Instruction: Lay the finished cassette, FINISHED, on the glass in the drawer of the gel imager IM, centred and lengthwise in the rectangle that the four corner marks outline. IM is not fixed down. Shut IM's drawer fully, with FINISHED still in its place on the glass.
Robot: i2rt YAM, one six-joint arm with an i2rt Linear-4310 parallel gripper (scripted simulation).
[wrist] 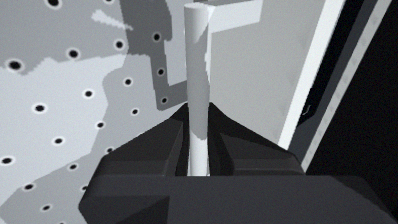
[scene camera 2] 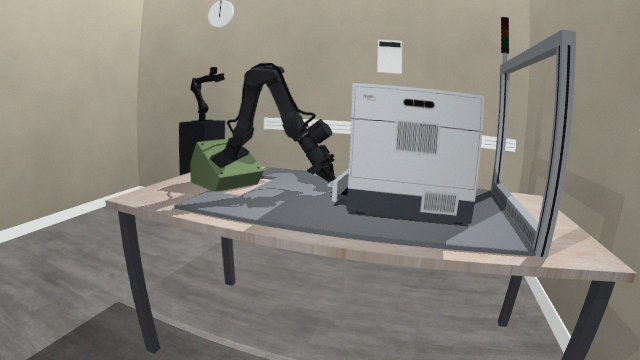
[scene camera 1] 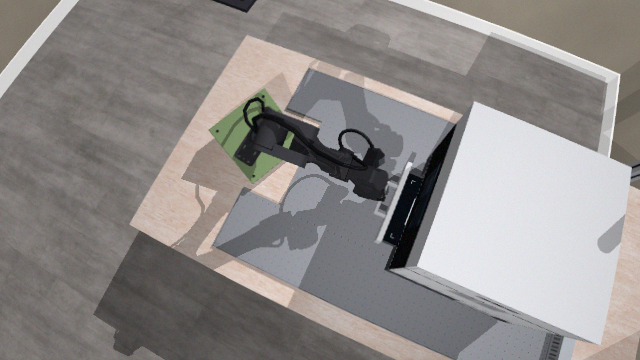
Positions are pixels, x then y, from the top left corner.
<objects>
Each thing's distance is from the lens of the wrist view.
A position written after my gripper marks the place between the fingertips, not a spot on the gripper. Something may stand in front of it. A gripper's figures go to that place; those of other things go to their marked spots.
my gripper (wrist: 198,111): 0.13 m
gel imager IM (wrist: 259,75): 0.12 m
</objects>
